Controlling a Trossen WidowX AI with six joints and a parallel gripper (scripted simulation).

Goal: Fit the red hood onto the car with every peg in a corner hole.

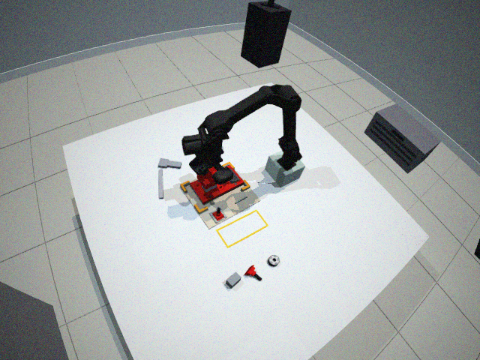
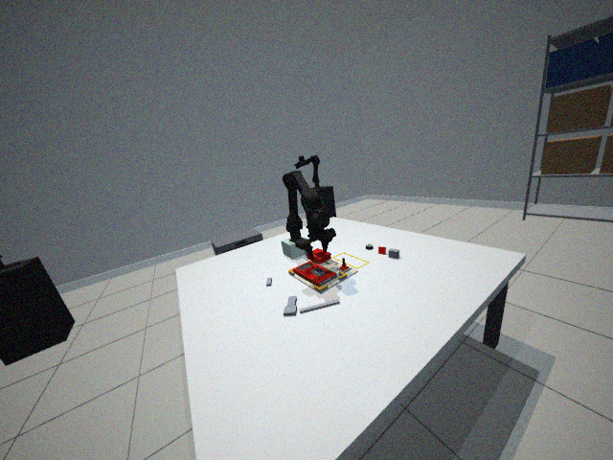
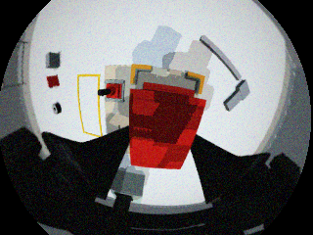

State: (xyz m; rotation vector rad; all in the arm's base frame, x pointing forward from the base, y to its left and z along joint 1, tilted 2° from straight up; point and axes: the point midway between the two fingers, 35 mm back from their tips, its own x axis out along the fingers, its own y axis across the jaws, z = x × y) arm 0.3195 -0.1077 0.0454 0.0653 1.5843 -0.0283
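Now: the grey engine block 80 mm below my gripper tip and 10 mm to the right of it. The rest, counted from my gripper tip: red hood: 10 mm above.
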